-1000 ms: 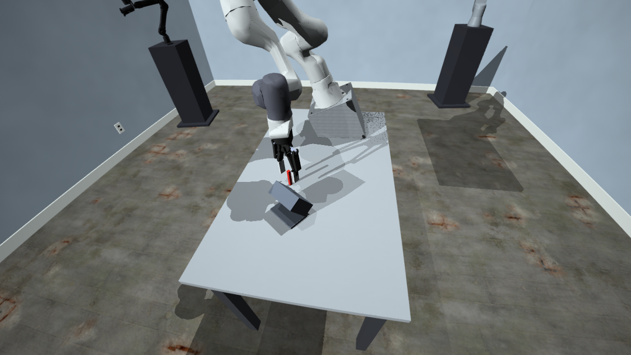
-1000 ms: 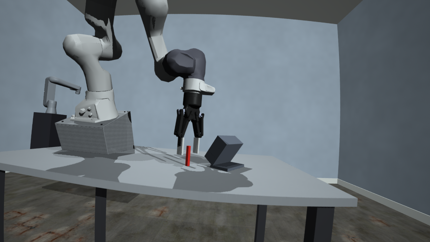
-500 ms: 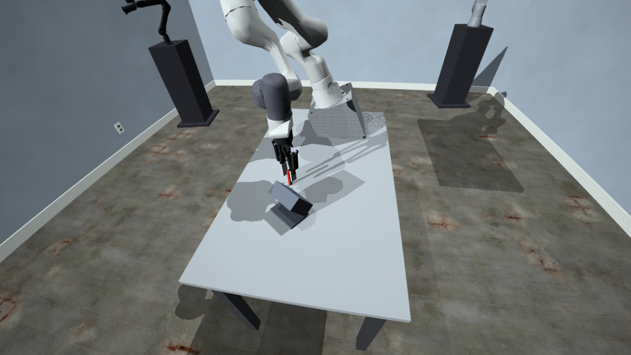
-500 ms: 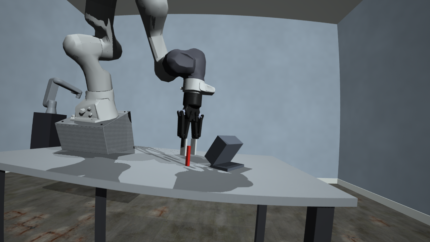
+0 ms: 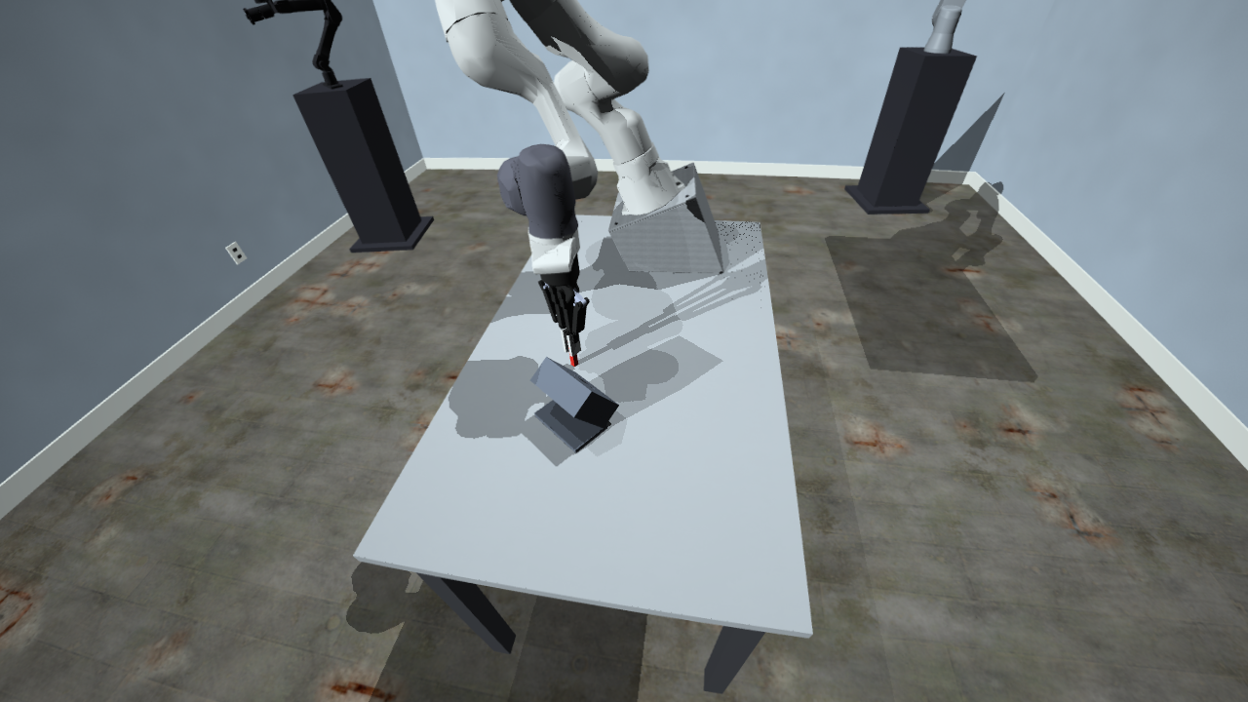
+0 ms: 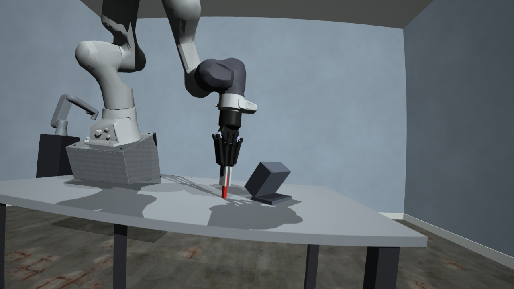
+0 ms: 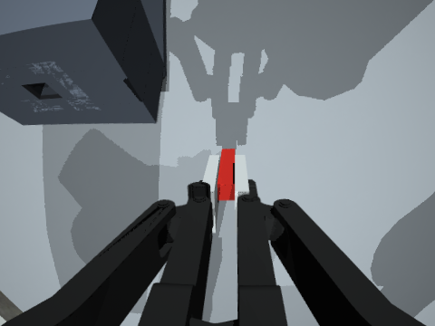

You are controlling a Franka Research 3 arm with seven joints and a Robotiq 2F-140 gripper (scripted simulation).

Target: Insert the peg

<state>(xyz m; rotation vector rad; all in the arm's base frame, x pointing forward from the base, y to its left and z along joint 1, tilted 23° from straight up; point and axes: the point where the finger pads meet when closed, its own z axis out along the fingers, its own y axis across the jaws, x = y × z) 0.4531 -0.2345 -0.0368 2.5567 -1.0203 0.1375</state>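
My hand is 17 cm short of the flat base plate and 7 cm above it. Also, from my hand: peg: 3 cm below.
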